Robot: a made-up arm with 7 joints.
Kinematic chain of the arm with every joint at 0, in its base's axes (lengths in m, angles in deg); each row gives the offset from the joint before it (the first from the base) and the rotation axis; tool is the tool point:
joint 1: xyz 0 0 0 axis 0 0.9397 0.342
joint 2: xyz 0 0 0 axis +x
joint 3: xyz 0 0 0 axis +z
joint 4: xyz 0.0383 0 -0.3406 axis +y
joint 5: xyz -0.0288 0 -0.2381 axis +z
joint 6: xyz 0 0 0 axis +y
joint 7: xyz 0 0 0 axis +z
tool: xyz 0 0 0
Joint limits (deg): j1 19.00..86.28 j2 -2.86..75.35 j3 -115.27..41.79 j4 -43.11..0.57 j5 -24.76..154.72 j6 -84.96..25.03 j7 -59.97..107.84
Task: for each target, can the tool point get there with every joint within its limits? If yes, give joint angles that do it. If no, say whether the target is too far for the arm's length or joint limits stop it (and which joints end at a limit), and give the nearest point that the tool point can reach.
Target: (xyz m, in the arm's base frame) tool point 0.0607 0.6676 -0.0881
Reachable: no: too far | nearest point 0.0339 0.5666 -0.0811 | short by 0.105 m
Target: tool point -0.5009 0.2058 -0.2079
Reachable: yes | joints 73.19 32.01 1.99 -24.20 31.05 -12.82 79.57
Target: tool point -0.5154 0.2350 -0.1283
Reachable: yes | joints 79.31 36.90 6.30 -22.42 45.83 14.51 -30.49
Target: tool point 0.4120 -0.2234 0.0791
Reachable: no: joint limits stop it (at a limit: joint 1, joint 2, joint 4) | nearest point -0.0137 -0.1326 -0.5476 | short by 0.763 m
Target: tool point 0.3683 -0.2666 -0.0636
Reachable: no: joint limits stop it (at a limit: joint 1, joint 2, joint 4) | nearest point -0.0193 -0.1414 -0.5452 | short by 0.631 m
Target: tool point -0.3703 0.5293 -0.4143
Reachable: no: too far | nearest point -0.2811 0.4018 -0.3145 | short by 0.185 m
